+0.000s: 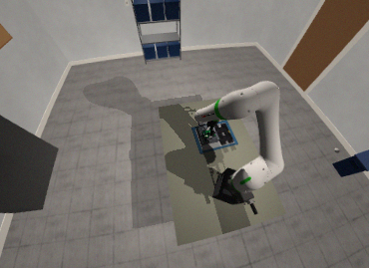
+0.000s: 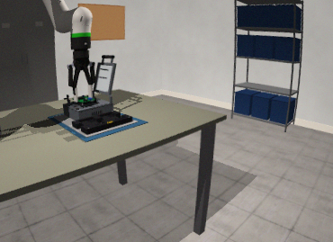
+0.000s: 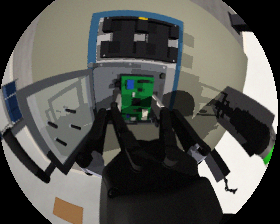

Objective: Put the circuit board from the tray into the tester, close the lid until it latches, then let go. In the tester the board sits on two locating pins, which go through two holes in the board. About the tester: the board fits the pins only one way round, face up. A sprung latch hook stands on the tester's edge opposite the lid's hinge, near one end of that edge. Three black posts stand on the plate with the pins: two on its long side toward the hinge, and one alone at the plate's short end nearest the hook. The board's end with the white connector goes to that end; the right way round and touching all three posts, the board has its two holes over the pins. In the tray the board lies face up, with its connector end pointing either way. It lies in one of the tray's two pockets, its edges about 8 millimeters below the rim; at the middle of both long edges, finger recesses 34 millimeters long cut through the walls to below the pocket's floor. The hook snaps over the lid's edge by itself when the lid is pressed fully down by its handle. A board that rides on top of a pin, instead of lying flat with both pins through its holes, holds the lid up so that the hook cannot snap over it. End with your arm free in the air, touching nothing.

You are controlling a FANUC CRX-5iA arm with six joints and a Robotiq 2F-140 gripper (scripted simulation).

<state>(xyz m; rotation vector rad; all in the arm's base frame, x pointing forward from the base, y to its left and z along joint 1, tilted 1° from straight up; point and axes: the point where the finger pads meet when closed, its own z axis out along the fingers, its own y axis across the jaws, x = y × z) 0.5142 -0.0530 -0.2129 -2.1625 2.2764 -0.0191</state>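
The green circuit board is 2 cm below my hand. Round my hand: tester lid 13 cm ahead, 1 cm to the right, 8 cm above; tester plate 1 cm ahead, 1 cm to the left, 4 cm below.
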